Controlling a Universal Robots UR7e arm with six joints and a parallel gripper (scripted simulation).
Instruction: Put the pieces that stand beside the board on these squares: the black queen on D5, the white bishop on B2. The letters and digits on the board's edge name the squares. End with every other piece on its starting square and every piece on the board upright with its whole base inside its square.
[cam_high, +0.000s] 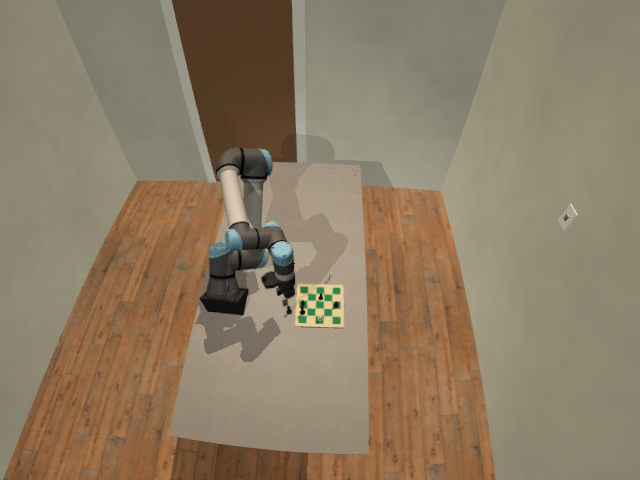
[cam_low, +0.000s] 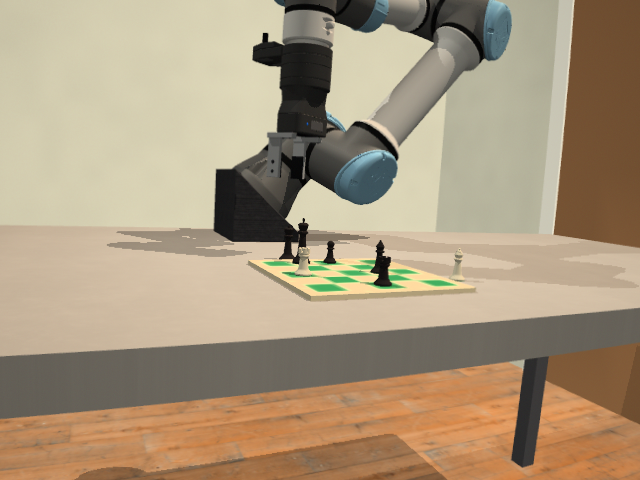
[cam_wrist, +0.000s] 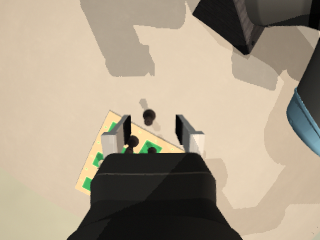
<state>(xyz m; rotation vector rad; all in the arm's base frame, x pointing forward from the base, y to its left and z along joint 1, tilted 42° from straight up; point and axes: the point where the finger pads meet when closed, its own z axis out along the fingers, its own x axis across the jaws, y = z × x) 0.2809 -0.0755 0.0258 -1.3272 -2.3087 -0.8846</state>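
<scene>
The black queen lies 20 mm ahead of my hand and 120 mm below it. Round my hand: chessboard (160 mm ahead, 40 mm to the left, 140 mm below); black pawn (80 mm ahead, 40 mm to the left, 120 mm below); black king (80 mm ahead, 100 mm below).
</scene>
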